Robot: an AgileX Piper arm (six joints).
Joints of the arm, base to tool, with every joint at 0 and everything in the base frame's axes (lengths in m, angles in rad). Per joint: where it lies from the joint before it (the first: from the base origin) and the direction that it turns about. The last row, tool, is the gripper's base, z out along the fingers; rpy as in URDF.
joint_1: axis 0 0 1 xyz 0 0 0.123
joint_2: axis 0 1 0 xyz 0 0 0
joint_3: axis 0 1 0 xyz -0.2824 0 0.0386
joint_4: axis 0.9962 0 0.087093 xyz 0.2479 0 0.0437
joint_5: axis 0 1 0 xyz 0 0 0
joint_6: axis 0.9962 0 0.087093 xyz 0.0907 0 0.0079
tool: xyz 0 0 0 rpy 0 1.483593 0
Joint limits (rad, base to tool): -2.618..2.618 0..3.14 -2.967..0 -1.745..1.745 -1.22..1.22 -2.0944..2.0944
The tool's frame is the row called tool.
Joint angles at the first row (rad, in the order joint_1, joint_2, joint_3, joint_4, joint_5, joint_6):
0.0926 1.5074 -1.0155 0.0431 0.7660 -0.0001
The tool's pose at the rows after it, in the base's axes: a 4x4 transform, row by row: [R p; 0 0 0 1], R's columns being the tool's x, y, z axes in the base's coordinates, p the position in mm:
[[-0.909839 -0.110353 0.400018 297.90], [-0.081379 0.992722 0.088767 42.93], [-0.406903 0.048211 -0.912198 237.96], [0 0 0 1]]
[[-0.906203 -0.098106 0.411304 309.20], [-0.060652 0.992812 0.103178 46.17], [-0.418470 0.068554 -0.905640 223.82], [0 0 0 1]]
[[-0.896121 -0.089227 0.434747 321.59], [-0.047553 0.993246 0.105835 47.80], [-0.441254 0.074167 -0.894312 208.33], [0 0 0 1]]
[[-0.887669 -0.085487 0.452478 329.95], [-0.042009 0.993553 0.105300 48.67], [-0.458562 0.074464 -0.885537 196.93], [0 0 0 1]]
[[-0.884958 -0.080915 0.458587 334.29], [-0.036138 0.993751 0.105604 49.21], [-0.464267 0.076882 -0.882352 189.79], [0 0 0 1]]
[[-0.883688 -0.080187 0.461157 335.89], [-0.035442 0.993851 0.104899 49.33], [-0.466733 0.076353 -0.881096 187.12], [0 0 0 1]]
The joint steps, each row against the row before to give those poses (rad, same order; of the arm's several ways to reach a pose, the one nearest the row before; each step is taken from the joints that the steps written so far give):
0.0399 0.0229 0.0071 0.0105 -0.0500 -0.0008
0.0020 0.0548 0.0000 0.0246 -0.0688 0.0000
0.0000 0.0591 0.0000 0.0093 -0.0850 0.0000
0.0000 0.0423 0.0000 0.0037 -0.0619 -0.0016
0.0000 0.0253 0.0000 0.0046 -0.0321 0.0000
0.0000 0.0095 0.0000 0.0000 -0.0122 0.0000

